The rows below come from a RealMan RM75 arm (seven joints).
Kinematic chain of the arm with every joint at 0, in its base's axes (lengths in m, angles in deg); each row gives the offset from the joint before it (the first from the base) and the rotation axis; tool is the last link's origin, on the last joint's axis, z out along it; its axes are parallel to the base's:
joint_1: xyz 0 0 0.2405 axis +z
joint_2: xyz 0 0 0 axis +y
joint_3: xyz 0 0 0.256 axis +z
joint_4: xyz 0 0 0 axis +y
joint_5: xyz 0 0 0.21 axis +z
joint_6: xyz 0 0 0 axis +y
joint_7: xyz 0 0 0.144 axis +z
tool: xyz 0 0 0
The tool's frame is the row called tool.
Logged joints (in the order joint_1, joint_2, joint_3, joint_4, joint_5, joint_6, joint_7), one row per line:
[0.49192 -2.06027 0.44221 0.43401 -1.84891 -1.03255 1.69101]
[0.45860 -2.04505 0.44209 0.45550 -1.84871 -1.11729 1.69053]
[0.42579 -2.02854 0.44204 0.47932 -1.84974 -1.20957 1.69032]
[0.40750 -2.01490 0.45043 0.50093 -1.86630 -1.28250 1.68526]
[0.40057 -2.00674 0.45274 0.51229 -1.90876 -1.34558 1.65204]
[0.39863 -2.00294 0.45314 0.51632 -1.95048 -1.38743 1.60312]
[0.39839 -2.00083 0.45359 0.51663 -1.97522 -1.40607 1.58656]
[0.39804 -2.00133 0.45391 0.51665 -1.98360 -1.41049 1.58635]
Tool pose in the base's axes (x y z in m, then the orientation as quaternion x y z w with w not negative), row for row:
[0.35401 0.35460 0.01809 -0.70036 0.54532 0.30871 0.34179]
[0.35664 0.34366 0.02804 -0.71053 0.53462 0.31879 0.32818]
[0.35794 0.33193 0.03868 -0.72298 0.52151 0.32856 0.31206]
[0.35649 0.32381 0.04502 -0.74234 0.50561 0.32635 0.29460]
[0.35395 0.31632 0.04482 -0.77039 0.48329 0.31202 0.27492]
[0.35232 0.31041 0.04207 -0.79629 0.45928 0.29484 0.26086]
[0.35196 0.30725 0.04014 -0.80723 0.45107 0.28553 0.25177]
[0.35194 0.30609 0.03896 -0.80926 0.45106 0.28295 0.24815]
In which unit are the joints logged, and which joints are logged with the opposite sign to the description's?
The joints are logged in radians. Opposite sign: joint_2, joint_3, joint_4.
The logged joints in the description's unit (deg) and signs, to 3 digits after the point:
[28.185 118.045 -25.337 -24.867 -105.935 -59.161 96.888]
[26.276 117.173 -25.330 -26.098 -105.923 -64.016 96.860]
[24.396 116.227 -25.327 -27.463 -105.982 -69.303 96.848]
[23.348 115.445 -25.808 -28.701 -106.931 -73.482 96.558]
[22.951 114.978 -25.940 -29.352 -109.364 -77.096 94.655]
[22.840 114.760 -25.963 -29.583 -111.754 -79.494 91.852]
[22.826 114.639 -25.989 -29.601 -113.172 -80.562 90.903]
[22.806 114.668 -26.007 -29.602 -113.652 -80.815 90.891]

